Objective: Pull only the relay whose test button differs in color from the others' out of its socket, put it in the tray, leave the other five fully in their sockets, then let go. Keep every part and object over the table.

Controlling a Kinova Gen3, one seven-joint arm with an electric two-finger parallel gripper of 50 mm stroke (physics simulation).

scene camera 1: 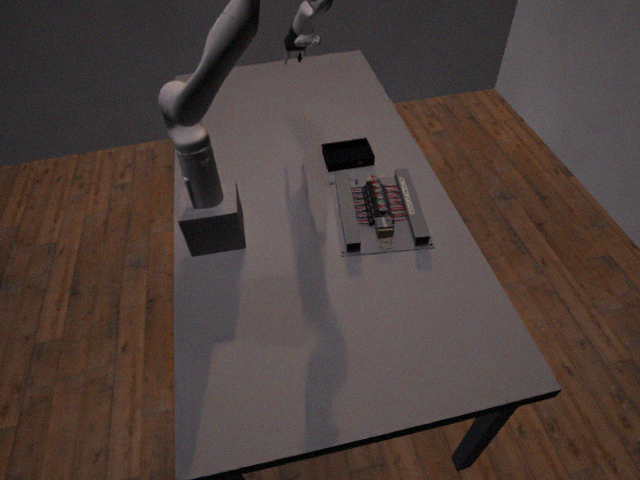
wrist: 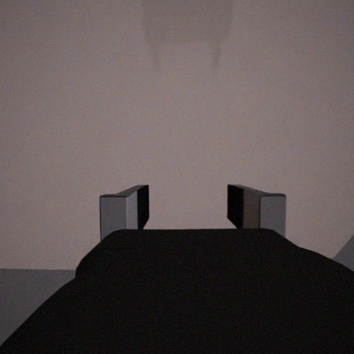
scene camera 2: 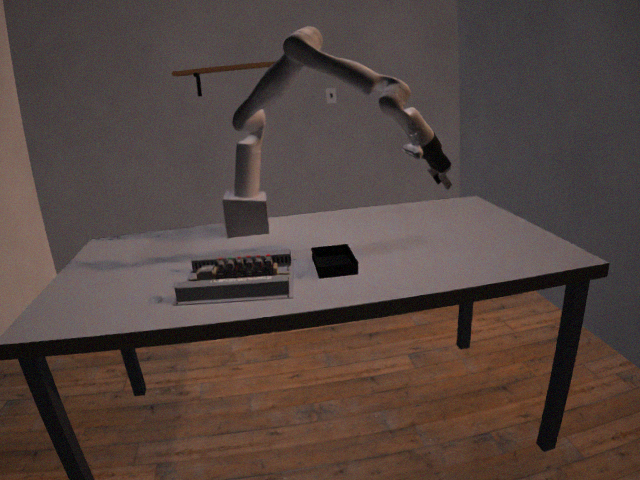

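Seen in the pictures: gripper, fingertip midpoint: [scene camera 1: 292, 60] [scene camera 2: 444, 184]; arm's base, link origin: [scene camera 1: 207, 199] [scene camera 2: 246, 195].
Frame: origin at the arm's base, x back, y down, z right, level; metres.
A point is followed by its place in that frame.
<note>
Six relays stand in a row of dark sockets [scene camera 1: 368, 201] @[x -0.459, y 0.111, z 0.107 m] on a panel [scene camera 1: 367, 249] @[x -0.374, y 0.132, z 0.262 m]. The relay with a green-looking button [scene camera 1: 379, 202] @[x -0.463, y 0.067, z 0.165 m] [scene camera 2: 230, 260] @[x -0.480, y 0.067, z 0.158 m] is second from the end beside the beige-grey block; the other buttons look red. The buttons are tiny and the seating depth cannot be told. The black open tray [scene camera 1: 336, 165] @[x -0.446, y 0.112, z -0.096 m] [scene camera 2: 338, 271] @[x -0.587, y 0.120, z -0.119 m] stands beside the panel, with no relay visible in it. My gripper [scene camera 1: 293, 59] @[x -0.480, y -0.050, z -0.552 m] [scene camera 2: 443, 182] @[x -0.480, y -0.050, z -0.552 m] [wrist: 187, 201] is open and empty, high above the table's far end in scene camera 1, well away from relays and tray.
Two grey wire ducts [scene camera 1: 347, 219] @[x -0.358, y 0.092, z 0.164 m] [scene camera 1: 417, 222] @[x -0.535, y 0.092, z 0.264 m] run along both sides of the relay row, with red and dark wires between. A beige-grey block [scene camera 1: 384, 225] @[x -0.442, y 0.089, z 0.235 m] [scene camera 2: 206, 271] @[x -0.469, y 0.090, z 0.229 m] stands at one end of the row. The arm's base block [scene camera 1: 212, 232] @[x 0.018, y 0.047, z 0.083 m] [scene camera 2: 246, 217] @[x -0.078, y 0.064, z 0.025 m] stands near the table's edge.
</note>
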